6 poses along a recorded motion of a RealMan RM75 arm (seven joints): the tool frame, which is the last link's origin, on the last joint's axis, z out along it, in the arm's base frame.
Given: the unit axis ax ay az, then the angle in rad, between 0 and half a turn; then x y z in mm.
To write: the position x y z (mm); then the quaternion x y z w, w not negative. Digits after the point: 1 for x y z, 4 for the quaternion.
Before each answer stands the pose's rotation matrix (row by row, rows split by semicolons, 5 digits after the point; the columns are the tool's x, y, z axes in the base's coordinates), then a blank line. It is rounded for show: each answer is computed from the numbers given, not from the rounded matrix.
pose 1, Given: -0.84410 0.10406 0.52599 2.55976 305.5 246.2 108.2
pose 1, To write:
0.47232 -0.45028 -0.75774; 0.12784 -0.81558 0.56434; -0.87211 -0.36342 -0.32765

305.5 246.2 108.2 -0.8086 0.0997 0.5039 0.2868
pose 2, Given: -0.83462 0.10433 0.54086 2.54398 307.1 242.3 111.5
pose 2, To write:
0.44576 -0.46338 -0.76588; 0.14527 -0.80680 0.57269; -0.88329 -0.36654 -0.29233

307.1 242.3 111.5 -0.7976 0.0997 0.5169 0.2944
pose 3, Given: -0.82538 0.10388 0.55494 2.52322 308.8 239.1 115.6
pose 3, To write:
0.42153 -0.47731 -0.77103; 0.16610 -0.79524 0.58310; -0.89147 -0.37386 -0.25593

308.8 239.1 115.6 -0.7862 0.0990 0.5286 0.3043
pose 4, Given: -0.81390 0.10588 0.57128 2.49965 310.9 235.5 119.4
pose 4, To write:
0.39206 -0.49725 -0.77397; 0.18686 -0.78074 0.59626; -0.90076 -0.37839 -0.21318

310.9 235.5 119.4 -0.7723 0.1005 0.5421 0.3155
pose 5, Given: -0.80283 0.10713 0.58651 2.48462 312.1 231.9 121.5
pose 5, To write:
0.36306 -0.51230 -0.77829; 0.20408 -0.77128 0.60289; -0.90914 -0.37772 -0.17547

312.1 231.9 121.5 -0.7599 0.1014 0.5551 0.3226
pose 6, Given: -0.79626 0.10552 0.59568 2.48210 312.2 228.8 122.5
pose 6, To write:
0.34480 -0.51541 -0.78452; 0.21456 -0.77037 0.60041; -0.91382 -0.37535 -0.15504

312.2 228.8 122.5 -0.7534 0.0998 0.5636 0.3238
